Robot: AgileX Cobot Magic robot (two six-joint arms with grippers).
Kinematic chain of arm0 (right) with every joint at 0, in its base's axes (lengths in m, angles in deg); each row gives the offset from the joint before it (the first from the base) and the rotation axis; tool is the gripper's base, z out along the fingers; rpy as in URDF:
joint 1: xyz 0 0 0.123 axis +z
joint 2: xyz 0 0 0 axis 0.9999 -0.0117 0
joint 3: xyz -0.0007 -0.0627 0.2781 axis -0.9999 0.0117 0
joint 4: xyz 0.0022 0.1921 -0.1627 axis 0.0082 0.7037 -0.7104
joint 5: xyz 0 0 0 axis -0.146 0.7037 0.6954
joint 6: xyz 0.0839 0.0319 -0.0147 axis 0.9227 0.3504 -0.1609
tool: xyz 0 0 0 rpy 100.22 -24.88 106.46
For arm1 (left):
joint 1: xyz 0 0 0.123 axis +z
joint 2: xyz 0 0 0 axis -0.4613 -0.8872 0
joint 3: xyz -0.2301 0.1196 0.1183 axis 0.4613 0.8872 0
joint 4: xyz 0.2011 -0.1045 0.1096 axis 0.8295 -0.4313 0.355
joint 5: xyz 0 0 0 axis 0.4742 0.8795 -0.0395
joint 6: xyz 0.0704 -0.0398 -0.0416 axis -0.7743 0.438 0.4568
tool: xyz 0 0 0 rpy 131.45 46.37 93.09
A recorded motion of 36 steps. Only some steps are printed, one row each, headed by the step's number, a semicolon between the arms.
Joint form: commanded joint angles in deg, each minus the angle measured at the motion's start. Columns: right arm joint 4, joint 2, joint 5, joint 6, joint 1, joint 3; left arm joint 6, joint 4, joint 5, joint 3, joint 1, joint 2.
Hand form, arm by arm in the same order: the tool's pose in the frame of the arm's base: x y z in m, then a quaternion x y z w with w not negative. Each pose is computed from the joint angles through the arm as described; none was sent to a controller.
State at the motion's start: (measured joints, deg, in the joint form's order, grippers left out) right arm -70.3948 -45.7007 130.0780 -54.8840 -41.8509 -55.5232; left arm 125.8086 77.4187 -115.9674 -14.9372 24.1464 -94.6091
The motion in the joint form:
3: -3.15 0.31 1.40 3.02 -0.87 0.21; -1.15 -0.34 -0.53 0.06 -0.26 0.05
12: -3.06 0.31 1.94 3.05 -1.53 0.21; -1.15 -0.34 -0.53 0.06 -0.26 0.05
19: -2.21 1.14 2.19 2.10 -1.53 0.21; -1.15 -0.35 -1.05 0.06 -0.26 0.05
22: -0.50 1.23 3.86 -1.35 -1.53 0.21; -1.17 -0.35 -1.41 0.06 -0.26 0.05
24: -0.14 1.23 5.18 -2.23 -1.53 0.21; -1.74 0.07 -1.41 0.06 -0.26 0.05
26: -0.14 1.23 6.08 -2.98 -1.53 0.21; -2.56 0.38 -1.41 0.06 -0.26 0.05
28: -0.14 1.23 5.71 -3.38 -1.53 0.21; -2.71 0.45 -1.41 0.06 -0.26 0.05
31: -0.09 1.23 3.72 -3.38 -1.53 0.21; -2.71 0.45 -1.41 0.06 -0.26 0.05
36: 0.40 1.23 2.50 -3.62 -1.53 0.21; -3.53 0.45 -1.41 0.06 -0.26 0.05
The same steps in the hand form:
3: 0.2383 0.2676 0.1464 0.20789 -0.97375 -0.00808 0.09240; 0.3177 -0.1016 0.1517 0.09023 0.76501 -0.56722 0.29133
12: 0.2407 0.2644 0.1465 0.20179 -0.97461 -0.00679 0.09676; 0.3177 -0.1016 0.1517 0.09023 0.76501 -0.56722 0.29133
19: 0.2393 0.2648 0.1519 0.20673 -0.97355 -0.01597 0.09592; 0.3173 -0.1019 0.1524 0.09132 0.76234 -0.57072 0.29118
22: 0.2357 0.2648 0.1532 0.22924 -0.96639 -0.02373 0.11394; 0.3171 -0.1021 0.1529 0.09226 0.76047 -0.57307 0.29113
24: 0.2339 0.2639 0.1537 0.23569 -0.96348 -0.02179 0.12526; 0.3166 -0.1022 0.1526 0.09905 0.76074 -0.57109 0.29209
26: 0.2328 0.2629 0.1540 0.24237 -0.96096 -0.01911 0.13207; 0.3162 -0.1023 0.1524 0.10671 0.76054 -0.56860 0.29477
28: 0.2333 0.2633 0.1539 0.24557 -0.96051 -0.02100 0.12914; 0.3161 -0.1023 0.1523 0.10821 0.76051 -0.56813 0.29520
31: 0.2355 0.2654 0.1533 0.24449 -0.96250 -0.02901 0.11389; 0.3161 -0.1023 0.1523 0.10821 0.76051 -0.56813 0.29520
36: 0.2365 0.2672 0.1531 0.24377 -0.96329 -0.03717 0.10610; 0.3161 -0.1023 0.1523 0.11365 0.75972 -0.56600 0.29926

